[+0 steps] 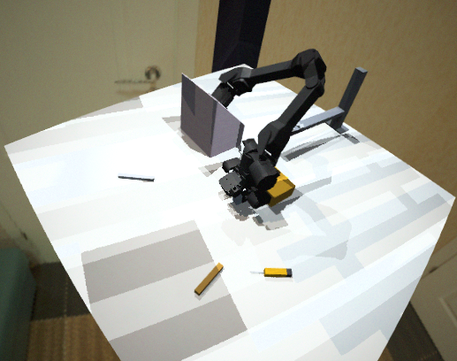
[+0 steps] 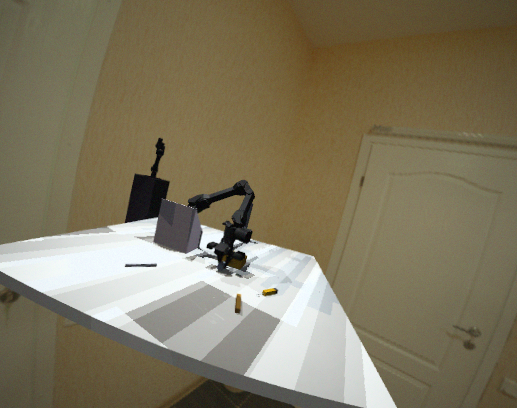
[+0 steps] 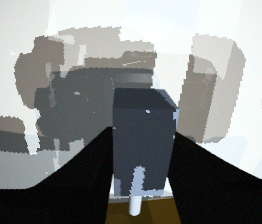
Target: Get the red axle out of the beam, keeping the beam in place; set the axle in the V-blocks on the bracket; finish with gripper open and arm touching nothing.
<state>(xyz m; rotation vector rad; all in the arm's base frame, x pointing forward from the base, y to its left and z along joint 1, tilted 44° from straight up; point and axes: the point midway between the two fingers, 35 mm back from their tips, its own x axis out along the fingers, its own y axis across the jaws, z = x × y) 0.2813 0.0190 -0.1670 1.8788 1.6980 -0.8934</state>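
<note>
Right now the grey-blue block is 20 mm to the left of my gripper tip and 10 mm above it. The rest, counted from my gripper tip: yellow beam 30 mm ahead, 120 mm to the left, 20 mm above; then wooden bar 150 mm ahead, 250 mm to the right; then yellow-handled tool 240 mm ahead, 100 mm to the right.
</note>
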